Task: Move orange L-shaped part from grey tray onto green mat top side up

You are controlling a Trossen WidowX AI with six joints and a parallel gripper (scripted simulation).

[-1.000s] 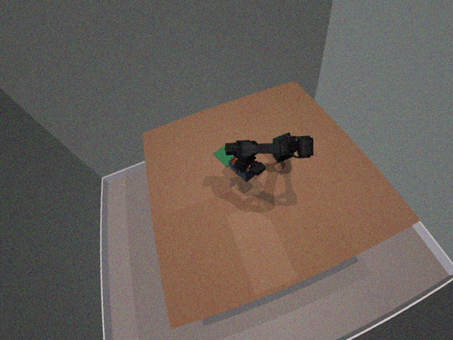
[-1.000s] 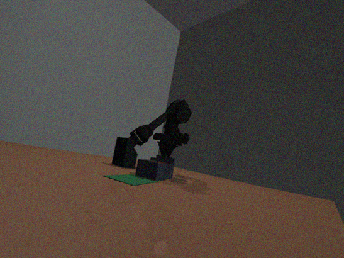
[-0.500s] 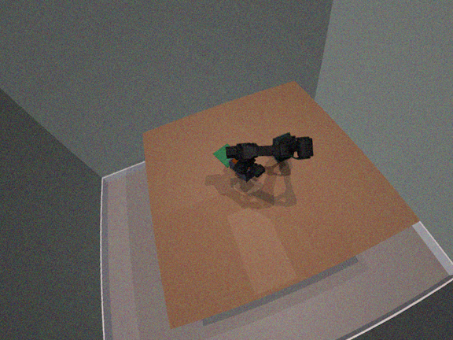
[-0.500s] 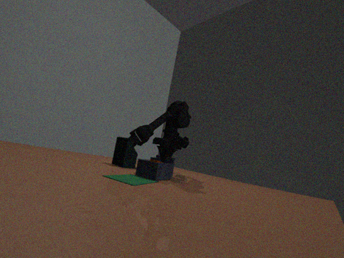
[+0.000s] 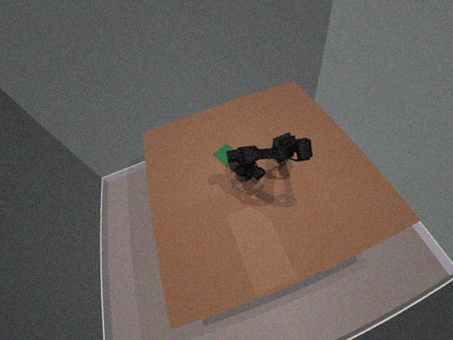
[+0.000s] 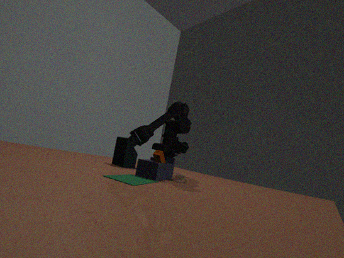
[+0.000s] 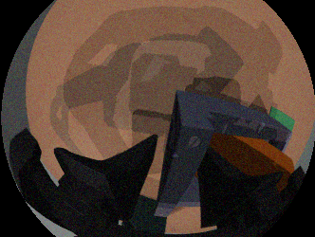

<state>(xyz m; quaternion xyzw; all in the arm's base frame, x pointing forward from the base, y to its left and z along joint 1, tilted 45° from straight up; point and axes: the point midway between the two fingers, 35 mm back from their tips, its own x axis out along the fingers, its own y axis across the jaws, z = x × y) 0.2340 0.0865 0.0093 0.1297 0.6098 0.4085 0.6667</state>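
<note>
My gripper tip is now 50 mm to the left of the orange L-shaped part, 10 mm below it and 10 mm short of it. Round my gripper tip: green mat: 210 mm to the right, 80 mm ahead, 50 mm below.
</note>
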